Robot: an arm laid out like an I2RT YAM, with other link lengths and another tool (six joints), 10 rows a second.
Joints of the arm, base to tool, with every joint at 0 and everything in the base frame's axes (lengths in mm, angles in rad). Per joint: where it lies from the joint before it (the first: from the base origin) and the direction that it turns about. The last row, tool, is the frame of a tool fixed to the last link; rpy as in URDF.
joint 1: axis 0 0 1 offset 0 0 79.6
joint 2: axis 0 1 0 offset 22 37.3 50
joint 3: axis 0 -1 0 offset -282.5 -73.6 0
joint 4: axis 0 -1 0 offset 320.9 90.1 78.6
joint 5: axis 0 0 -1 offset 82.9 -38 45.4
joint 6: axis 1 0 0 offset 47.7 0 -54.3
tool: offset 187 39 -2 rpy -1.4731 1.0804 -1.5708
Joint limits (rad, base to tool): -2.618..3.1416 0..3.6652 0..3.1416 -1.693..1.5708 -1.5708..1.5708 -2.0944..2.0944
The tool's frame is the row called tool.
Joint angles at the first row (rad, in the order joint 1, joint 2, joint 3, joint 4, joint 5, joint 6):
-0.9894 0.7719 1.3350 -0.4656 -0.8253 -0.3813
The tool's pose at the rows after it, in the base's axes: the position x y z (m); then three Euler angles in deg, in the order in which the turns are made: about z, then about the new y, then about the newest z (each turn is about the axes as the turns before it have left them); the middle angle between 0 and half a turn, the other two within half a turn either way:
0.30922 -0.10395 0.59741 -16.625 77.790 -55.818
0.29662 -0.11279 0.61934 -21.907 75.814 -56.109
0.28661 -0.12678 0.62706 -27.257 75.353 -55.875
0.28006 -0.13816 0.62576 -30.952 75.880 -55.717
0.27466 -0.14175 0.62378 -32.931 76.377 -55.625
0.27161 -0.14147 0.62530 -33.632 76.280 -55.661
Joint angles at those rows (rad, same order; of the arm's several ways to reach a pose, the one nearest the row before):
-0.9894 0.7582 1.4074 -0.4690 -0.7464 -0.3702
-0.9948 0.7574 1.4654 -0.4976 -0.6568 -0.3706
-0.9951 0.7570 1.4971 -0.5331 -0.5652 -0.3847
-0.9951 0.7559 1.5093 -0.5644 -0.5030 -0.4015
-0.9951 0.7494 1.5162 -0.5907 -0.4699 -0.4110
-0.9951 0.7460 1.5230 -0.6003 -0.4576 -0.4133

